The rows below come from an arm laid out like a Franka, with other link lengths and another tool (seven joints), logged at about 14 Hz.
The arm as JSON. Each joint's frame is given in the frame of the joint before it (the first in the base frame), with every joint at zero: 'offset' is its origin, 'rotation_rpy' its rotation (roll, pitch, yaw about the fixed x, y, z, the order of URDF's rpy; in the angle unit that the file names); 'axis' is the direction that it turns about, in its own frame. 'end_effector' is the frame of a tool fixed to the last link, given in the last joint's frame.
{
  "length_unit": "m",
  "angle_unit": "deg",
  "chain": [
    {
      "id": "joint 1",
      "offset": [
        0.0,
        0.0,
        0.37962
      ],
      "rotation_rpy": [
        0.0,
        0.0,
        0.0
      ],
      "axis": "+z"
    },
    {
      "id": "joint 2",
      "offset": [
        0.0,
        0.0,
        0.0
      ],
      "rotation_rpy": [
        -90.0,
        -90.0,
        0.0
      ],
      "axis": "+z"
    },
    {
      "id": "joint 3",
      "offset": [
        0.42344,
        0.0,
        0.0
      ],
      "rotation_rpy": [
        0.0,
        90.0,
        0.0
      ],
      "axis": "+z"
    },
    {
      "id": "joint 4",
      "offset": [
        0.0,
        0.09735,
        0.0
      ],
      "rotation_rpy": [
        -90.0,
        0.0,
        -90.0
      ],
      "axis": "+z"
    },
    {
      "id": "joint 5",
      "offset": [
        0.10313,
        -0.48,
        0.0
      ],
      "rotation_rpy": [
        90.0,
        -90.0,
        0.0
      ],
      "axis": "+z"
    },
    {
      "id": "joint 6",
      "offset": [
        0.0,
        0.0,
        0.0
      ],
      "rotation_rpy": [
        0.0,
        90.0,
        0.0
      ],
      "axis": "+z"
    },
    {
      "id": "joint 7",
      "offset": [
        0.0,
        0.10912,
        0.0
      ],
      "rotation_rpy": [
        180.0,
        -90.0,
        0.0
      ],
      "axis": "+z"
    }
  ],
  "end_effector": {
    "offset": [
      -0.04,
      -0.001,
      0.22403
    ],
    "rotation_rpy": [
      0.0,
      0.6,
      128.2
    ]
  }
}
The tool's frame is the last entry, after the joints.
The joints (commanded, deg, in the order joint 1, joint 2, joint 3, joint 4, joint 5, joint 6, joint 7), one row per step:
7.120 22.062 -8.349 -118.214 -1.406 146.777 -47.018
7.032 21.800 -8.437 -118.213 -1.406 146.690 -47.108
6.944 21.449 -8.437 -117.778 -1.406 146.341 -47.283
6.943 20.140 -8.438 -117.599 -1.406 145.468 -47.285
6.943 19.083 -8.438 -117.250 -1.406 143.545 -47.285
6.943 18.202 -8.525 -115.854 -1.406 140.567 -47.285
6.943 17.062 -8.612 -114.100 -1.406 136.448 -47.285
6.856 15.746 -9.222 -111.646 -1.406 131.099 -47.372
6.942 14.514 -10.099 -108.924 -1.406 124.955 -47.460
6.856 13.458 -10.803 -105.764 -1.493 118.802 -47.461
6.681 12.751 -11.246 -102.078 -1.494 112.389 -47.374
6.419 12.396 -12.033 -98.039 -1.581 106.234 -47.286
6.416 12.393 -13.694 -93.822 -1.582 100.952 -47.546
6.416 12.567 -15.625 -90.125 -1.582 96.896 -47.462
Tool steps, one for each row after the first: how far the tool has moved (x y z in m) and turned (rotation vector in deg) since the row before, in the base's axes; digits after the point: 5 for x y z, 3 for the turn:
0.00040 -0.00225 0.00326 -0.011 -0.172 -0.087
0.00344 -0.00102 0.00764 0.013 -0.422 0.084
0.00153 0.00030 0.01685 0.153 -0.607 -0.050
-0.00180 0.00014 0.01312 0.121 0.521 -0.110
0.00233 -0.00089 0.01852 0.057 0.700 -0.209
0.00052 -0.00088 0.02350 0.094 1.224 -0.264
0.00000 -0.00867 0.03108 -0.019 1.566 -0.814
-0.00345 -0.00965 0.03229 -0.025 2.167 -0.945
-0.00312 -0.00961 0.03508 -0.027 1.920 -0.987
-0.00338 -0.00691 0.03615 0.094 1.995 -0.960
-0.00325 -0.01216 0.03634 -0.101 1.733 -1.330
-0.00203 -0.01885 0.03562 -0.265 1.028 -1.556
-0.00211 -0.02141 0.03016 -0.421 0.472 -2.097

